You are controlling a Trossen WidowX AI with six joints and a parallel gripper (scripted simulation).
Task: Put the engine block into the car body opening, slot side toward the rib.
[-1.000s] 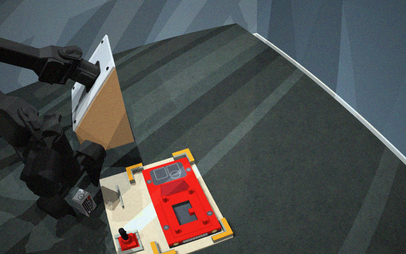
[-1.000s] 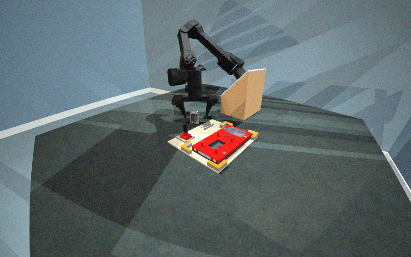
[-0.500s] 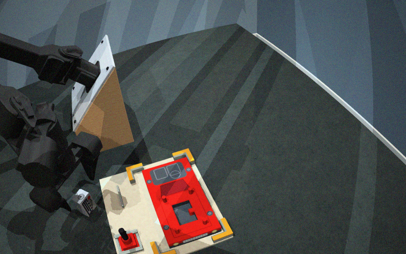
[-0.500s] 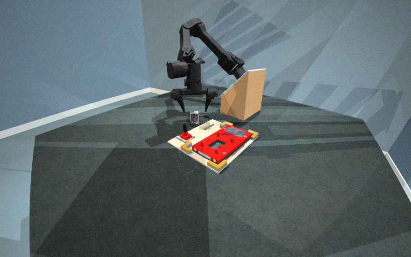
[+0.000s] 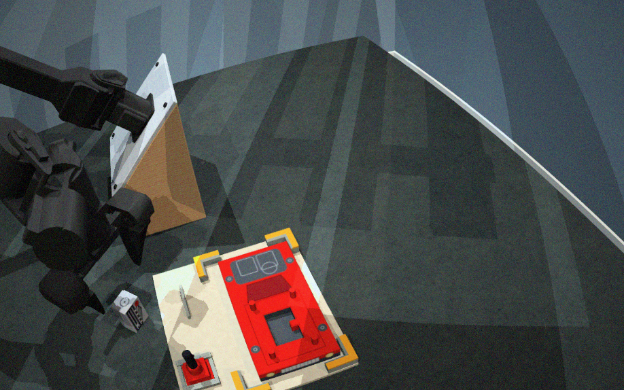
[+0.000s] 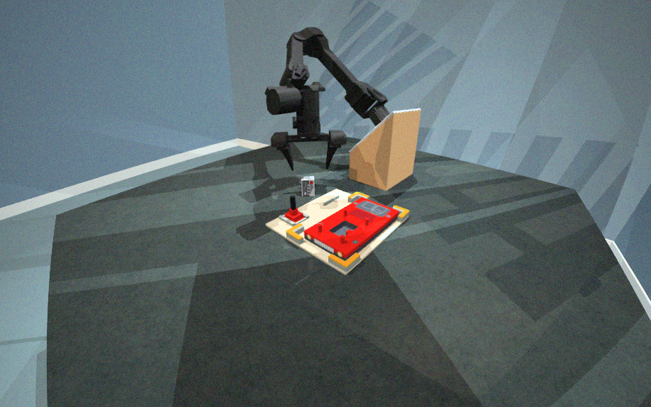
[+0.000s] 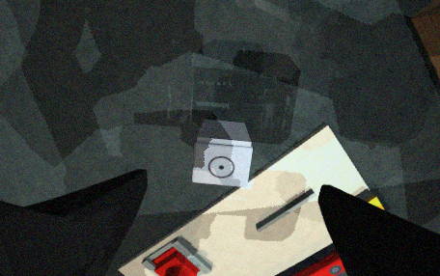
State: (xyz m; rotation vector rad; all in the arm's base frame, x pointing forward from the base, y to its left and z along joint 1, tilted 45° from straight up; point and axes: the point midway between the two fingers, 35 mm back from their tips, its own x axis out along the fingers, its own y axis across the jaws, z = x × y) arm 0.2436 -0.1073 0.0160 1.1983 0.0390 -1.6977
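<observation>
Now: the grey engine block 5 cm below my gripper tip, 1 cm to the right of it and 1 cm ahead of it. The rest, counted from my gripper tip: grey bar: 17 cm to the left, 6 cm below, 6 cm ahead.
</observation>
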